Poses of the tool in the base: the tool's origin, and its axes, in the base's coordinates. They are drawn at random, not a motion.
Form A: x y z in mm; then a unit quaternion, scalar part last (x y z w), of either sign.
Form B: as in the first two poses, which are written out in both.
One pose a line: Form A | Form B
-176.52 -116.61 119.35 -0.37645 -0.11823 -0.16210 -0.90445 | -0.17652 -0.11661 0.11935 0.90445 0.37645 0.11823 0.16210
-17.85 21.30 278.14 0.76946 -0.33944 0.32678 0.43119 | -0.01785 0.02130 0.27814 0.43119 0.76946 -0.33944 0.32678
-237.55 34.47 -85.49 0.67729 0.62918 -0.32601 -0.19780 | -0.23755 0.03447 -0.08549 0.19780 -0.67729 -0.62918 0.32601
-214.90 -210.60 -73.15 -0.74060 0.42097 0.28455 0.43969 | -0.21490 -0.21060 -0.07315 0.43969 -0.74060 0.42097 0.28455
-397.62 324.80 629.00 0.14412 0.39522 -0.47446 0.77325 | -0.39762 0.32480 0.62900 0.77325 0.14412 0.39522 -0.47446
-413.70 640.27 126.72 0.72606 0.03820 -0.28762 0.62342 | -0.41370 0.64027 0.12672 0.62342 0.72606 0.03820 -0.28762
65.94 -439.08 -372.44 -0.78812 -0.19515 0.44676 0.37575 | 0.06594 -0.43908 -0.37244 0.37575 -0.78812 -0.19515 0.44676
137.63 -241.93 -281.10 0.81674 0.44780 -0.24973 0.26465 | 0.13763 -0.24193 -0.28110 0.26465 0.81674 0.44780 -0.24973
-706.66 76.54 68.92 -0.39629 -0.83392 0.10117 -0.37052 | -0.70666 0.07654 0.06892 0.37052 0.39629 0.83392 -0.10117
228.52 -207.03 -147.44 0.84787 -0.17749 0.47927 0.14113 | 0.22852 -0.20703 -0.14744 0.14113 0.84787 -0.17749 0.47927
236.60 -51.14 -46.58 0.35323 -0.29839 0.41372 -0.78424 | 0.23660 -0.05114 -0.04658 0.78424 -0.35323 0.29839 -0.41372
